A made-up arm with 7 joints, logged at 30 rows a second.
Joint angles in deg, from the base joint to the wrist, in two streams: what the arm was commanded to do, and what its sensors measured. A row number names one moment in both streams.
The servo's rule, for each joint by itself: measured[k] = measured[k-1] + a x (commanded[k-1-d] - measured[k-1]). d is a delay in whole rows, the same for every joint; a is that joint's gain. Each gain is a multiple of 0.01, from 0.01 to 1. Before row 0 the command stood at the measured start. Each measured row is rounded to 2 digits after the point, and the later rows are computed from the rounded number. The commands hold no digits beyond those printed.
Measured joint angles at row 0: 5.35, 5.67, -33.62, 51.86, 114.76, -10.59, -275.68
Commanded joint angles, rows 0 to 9: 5.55, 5.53, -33.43, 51.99, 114.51, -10.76, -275.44; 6.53, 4.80, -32.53, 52.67, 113.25, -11.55, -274.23; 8.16, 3.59, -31.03, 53.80, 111.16, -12.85, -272.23; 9.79, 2.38, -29.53, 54.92, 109.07, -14.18, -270.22; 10.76, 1.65, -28.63, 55.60, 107.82, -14.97, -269.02; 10.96, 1.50, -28.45, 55.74, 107.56, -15.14, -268.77; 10.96, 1.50, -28.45, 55.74, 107.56, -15.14, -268.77; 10.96, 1.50, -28.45, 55.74, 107.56, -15.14, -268.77; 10.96, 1.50, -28.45, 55.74, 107.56, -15.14, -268.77; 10.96, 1.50, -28.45, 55.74, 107.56, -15.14, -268.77
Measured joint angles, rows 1 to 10: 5.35, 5.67, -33.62, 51.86, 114.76, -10.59, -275.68; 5.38, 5.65, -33.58, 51.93, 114.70, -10.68, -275.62; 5.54, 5.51, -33.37, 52.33, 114.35, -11.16, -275.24; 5.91, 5.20, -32.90, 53.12, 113.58, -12.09, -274.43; 6.45, 4.75, -32.23, 54.09, 112.50, -13.24, -273.29; 7.05, 4.25, -31.51, 54.91, 111.38, -14.19, -272.14; 7.60, 3.81, -30.90, 55.36, 110.46, -14.71, -271.23; 8.07, 3.44, -30.41, 55.57, 109.76, -14.95, -270.57; 8.47, 3.13, -30.02, 55.66, 109.23, -15.05, -270.08; 8.82, 2.87, -29.71, 55.70, 108.83, -15.10, -269.73
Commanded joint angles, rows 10 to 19: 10.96, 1.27, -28.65, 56.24, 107.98, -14.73, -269.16; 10.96, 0.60, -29.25, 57.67, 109.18, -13.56, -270.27; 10.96, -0.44, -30.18, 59.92, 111.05, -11.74, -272.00; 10.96, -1.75, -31.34, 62.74, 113.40, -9.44, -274.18; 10.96, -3.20, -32.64, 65.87, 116.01, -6.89, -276.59; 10.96, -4.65, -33.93, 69.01, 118.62, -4.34, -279.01; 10.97, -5.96, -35.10, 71.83, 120.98, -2.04, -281.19; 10.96, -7.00, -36.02, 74.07, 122.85, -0.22, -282.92; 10.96, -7.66, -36.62, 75.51, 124.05, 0.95, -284.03; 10.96, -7.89, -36.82, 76.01, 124.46, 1.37, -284.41
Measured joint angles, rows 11 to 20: 9.12, 2.65, -29.46, 55.72, 108.53, -15.12, -269.47; 9.38, 2.43, -29.30, 56.00, 108.40, -14.91, -269.39; 9.60, 2.14, -29.29, 56.90, 108.59, -14.17, -269.63; 9.79, 1.73, -29.47, 58.53, 109.18, -12.83, -270.27; 9.95, 1.17, -29.84, 60.80, 110.19, -10.97, -271.33; 10.09, 0.47, -30.40, 63.54, 111.59, -8.73, -272.75; 10.21, -0.35, -31.11, 66.49, 113.28, -6.32, -274.44; 10.32, -1.25, -31.91, 69.37, 115.13, -3.97, -276.26; 10.41, -2.17, -32.73, 71.91, 116.98, -1.91, -278.06; 10.49, -3.05, -33.51, 73.85, 118.68, -0.34, -279.67
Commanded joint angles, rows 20 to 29: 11.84, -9.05, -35.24, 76.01, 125.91, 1.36, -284.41; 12.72, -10.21, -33.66, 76.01, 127.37, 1.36, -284.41; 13.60, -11.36, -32.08, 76.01, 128.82, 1.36, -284.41; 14.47, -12.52, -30.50, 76.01, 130.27, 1.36, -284.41; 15.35, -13.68, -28.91, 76.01, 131.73, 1.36, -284.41; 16.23, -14.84, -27.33, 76.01, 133.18, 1.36, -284.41; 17.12, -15.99, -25.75, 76.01, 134.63, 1.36, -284.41; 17.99, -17.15, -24.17, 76.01, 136.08, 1.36, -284.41; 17.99, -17.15, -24.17, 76.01, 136.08, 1.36, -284.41; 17.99, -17.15, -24.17, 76.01, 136.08, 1.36, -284.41
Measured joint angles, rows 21 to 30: 10.56, -3.82, -34.17, 75.02, 120.07, 0.60, -280.95; 10.74, -4.66, -34.38, 75.55, 121.47, 1.02, -281.88; 11.02, -5.55, -34.24, 75.80, 122.89, 1.21, -282.56; 11.38, -6.48, -33.81, 75.91, 124.31, 1.29, -283.06; 11.81, -7.45, -33.15, 75.96, 125.74, 1.33, -283.42; 12.31, -8.45, -32.30, 75.99, 127.18, 1.35, -283.69; 12.86, -9.47, -31.31, 76.00, 128.62, 1.36, -283.88; 13.46, -10.51, -30.20, 76.01, 130.06, 1.36, -284.02; 14.09, -11.57, -28.99, 76.01, 131.50, 1.36, -284.13; 14.64, -12.46, -28.03, 76.01, 132.60, 1.36, -284.21
